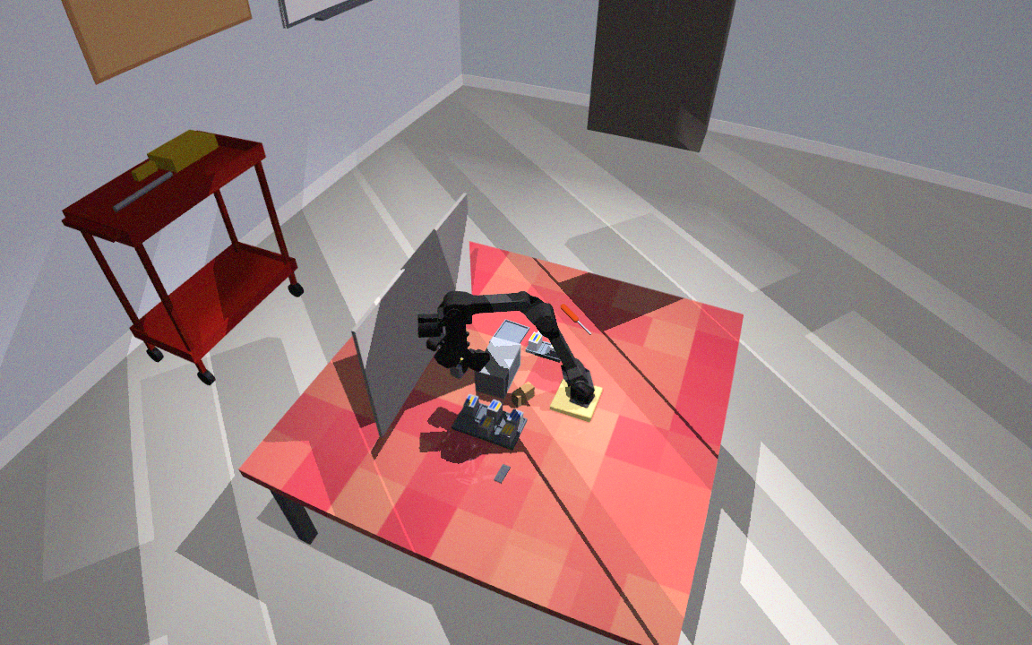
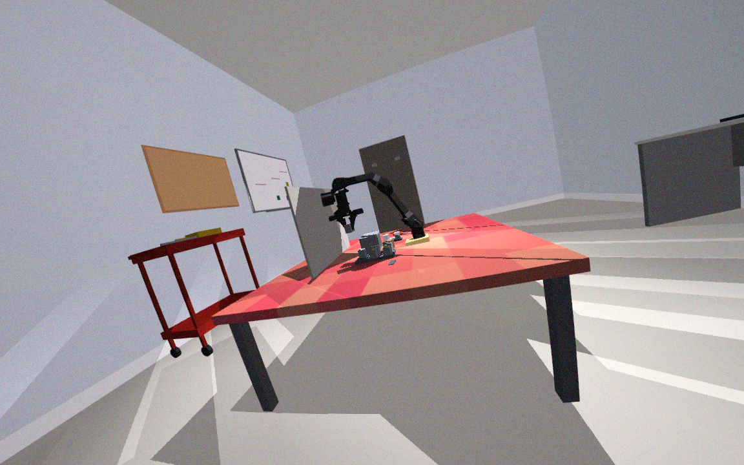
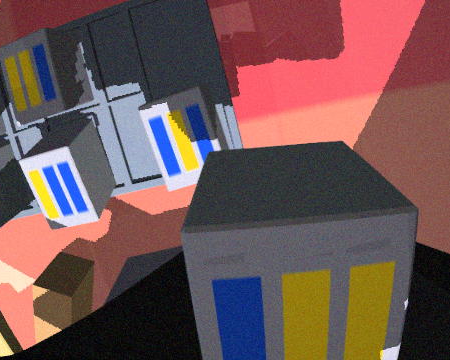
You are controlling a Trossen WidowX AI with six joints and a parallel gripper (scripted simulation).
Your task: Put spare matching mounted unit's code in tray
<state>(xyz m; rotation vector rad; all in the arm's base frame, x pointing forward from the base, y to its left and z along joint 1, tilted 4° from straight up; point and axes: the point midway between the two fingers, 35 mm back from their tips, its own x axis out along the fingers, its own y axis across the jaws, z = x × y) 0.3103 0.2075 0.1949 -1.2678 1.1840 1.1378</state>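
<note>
The light grey tray is 340 mm to the right of my gripper tip, 160 mm below it and 30 mm ahead of it. The rest, counted from my gripper tip: grey upright panel 210 mm ahead, 110 mm to the right, 60 mm above; brown block 150 mm behind, 140 mm below, 120 mm to the right.
</note>
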